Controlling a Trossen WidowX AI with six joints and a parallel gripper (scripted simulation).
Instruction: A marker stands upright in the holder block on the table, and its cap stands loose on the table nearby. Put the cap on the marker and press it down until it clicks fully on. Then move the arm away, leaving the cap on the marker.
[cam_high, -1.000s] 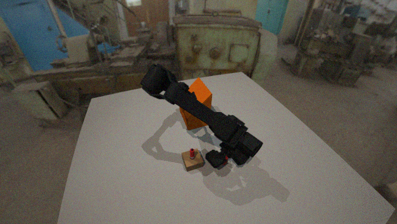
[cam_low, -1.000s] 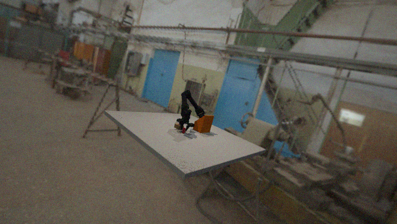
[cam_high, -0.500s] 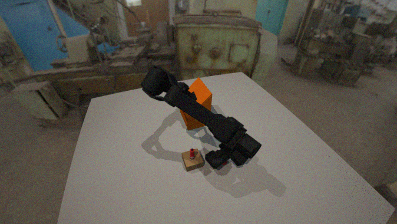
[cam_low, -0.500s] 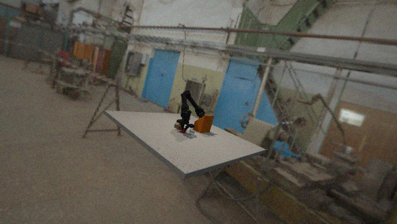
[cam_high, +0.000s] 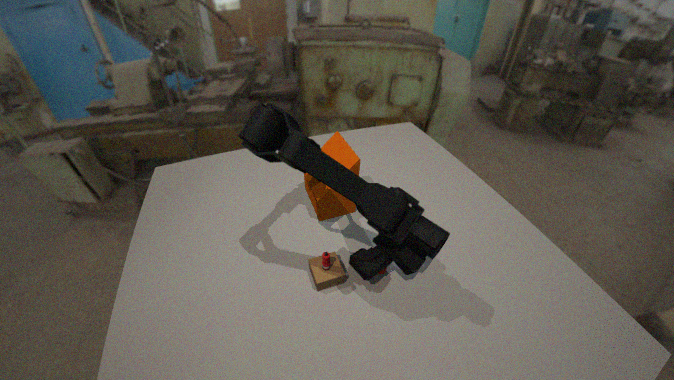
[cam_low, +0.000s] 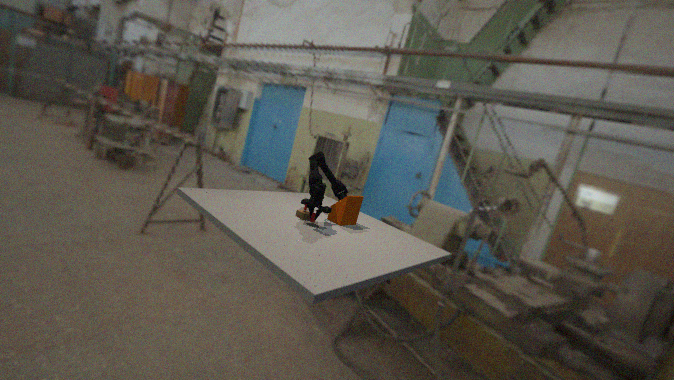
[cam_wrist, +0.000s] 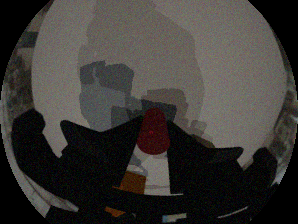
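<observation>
Right now my gripper tip is 13 cm to the left of the brown holder block, 4 cm past it and 2 cm above it. Round my gripper tip: red cap: 1 cm above.
</observation>
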